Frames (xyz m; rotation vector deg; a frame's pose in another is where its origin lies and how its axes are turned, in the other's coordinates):
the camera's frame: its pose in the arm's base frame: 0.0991 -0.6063 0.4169 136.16 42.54 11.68
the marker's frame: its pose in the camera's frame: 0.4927 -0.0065 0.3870 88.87 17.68 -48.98
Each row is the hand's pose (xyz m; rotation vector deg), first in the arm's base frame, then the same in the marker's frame.
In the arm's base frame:
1: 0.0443 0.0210 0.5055 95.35 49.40 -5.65
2: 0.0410 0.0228 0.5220 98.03 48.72 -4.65
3: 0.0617 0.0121 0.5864 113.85 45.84 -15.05
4: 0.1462 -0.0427 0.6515 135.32 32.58 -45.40
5: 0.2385 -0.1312 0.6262 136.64 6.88 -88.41
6: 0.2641 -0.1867 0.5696 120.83 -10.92 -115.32
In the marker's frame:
1: 0.5109 -0.6505 0.3670 -101.47 -62.71 40.85
2: 0.5172 -0.6646 0.3600 -101.08 -59.72 41.93
3: 0.5332 -0.6981 0.3024 -86.01 -51.85 52.49
4: 0.5234 -0.6924 0.1830 -54.19 -44.34 73.53
5: 0.4549 -0.6191 0.0999 -17.16 -46.38 96.53
6: 0.3912 -0.5656 0.0949 6.85 -54.69 109.12

